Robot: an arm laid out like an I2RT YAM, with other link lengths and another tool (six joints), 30 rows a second.
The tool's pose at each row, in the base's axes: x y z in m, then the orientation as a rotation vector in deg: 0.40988, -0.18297, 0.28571, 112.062, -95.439, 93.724; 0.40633, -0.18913, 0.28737, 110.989, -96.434, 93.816; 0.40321, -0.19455, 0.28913, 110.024, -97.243, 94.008; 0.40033, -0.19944, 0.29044, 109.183, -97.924, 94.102; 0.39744, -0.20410, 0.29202, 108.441, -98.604, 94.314; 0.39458, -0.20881, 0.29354, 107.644, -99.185, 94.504; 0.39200, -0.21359, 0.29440, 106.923, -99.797, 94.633; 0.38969, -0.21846, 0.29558, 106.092, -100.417, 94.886; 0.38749, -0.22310, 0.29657, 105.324, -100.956, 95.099; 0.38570, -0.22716, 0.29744, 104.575, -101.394, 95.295; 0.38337, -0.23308, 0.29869, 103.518, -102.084, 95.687
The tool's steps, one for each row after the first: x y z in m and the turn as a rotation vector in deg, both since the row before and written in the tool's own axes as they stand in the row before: 0.00584, 0.00425, 0.00104, -0.407, 0.432, 0.760; 0.00540, 0.00351, 0.00085, -0.283, 0.426, 0.663; 0.00471, 0.00330, 0.00090, -0.293, 0.367, 0.542; 0.00479, 0.00303, 0.00067, -0.166, 0.309, 0.578; 0.00480, 0.00301, 0.00078, -0.199, 0.375, 0.507; 0.00432, 0.00314, 0.00131, -0.208, 0.302, 0.509; 0.00456, 0.00274, 0.00144, -0.162, 0.385, 0.563; 0.00427, 0.00264, 0.00147, -0.160, 0.363, 0.493; 0.00371, 0.00217, 0.00139, -0.160, 0.382, 0.418; 0.00533, 0.00292, 0.00225, -0.142, 0.519, 0.683
